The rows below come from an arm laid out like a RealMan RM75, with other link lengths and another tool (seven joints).
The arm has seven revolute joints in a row. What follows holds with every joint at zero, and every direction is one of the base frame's.
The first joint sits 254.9 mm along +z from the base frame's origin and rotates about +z.
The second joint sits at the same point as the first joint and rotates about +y.
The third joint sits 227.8 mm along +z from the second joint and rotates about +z.
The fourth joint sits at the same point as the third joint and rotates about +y.
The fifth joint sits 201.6 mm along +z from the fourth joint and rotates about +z.
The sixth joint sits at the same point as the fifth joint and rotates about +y.
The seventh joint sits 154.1 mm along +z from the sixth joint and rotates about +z.
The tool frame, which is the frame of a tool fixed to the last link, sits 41 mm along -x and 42 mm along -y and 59 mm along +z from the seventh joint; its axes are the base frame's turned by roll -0.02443, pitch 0 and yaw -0.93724 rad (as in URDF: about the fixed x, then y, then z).
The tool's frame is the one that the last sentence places.
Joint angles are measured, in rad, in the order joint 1, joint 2, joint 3, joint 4, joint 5, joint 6, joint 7. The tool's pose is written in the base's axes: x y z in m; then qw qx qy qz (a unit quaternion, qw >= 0). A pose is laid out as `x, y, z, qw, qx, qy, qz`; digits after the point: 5 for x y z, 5 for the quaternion.
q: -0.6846, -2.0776, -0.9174, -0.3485, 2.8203, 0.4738, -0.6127
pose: -0.27693, 0.43028, -0.11818, 0.25018, -0.58598, -0.67838, -0.36584
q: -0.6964, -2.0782, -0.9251, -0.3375, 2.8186, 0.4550, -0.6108
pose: -0.28008, 0.43252, -0.11614, 0.25853, -0.58362, -0.68008, -0.36061
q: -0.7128, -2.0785, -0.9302, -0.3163, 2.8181, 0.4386, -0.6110
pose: -0.28476, 0.43511, -0.11312, 0.26887, -0.58240, -0.68099, -0.35323
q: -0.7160, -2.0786, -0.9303, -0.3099, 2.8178, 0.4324, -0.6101
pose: -0.28717, 0.43517, -0.11230, 0.27268, -0.58201, -0.68159, -0.34978
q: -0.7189, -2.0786, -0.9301, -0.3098, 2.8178, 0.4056, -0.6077
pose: -0.29155, 0.43416, -0.11214, 0.28016, -0.58030, -0.68476, -0.34040
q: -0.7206, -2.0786, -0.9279, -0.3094, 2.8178, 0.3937, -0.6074
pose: -0.29345, 0.43354, -0.11226, 0.28325, -0.58009, -0.68603, -0.33561
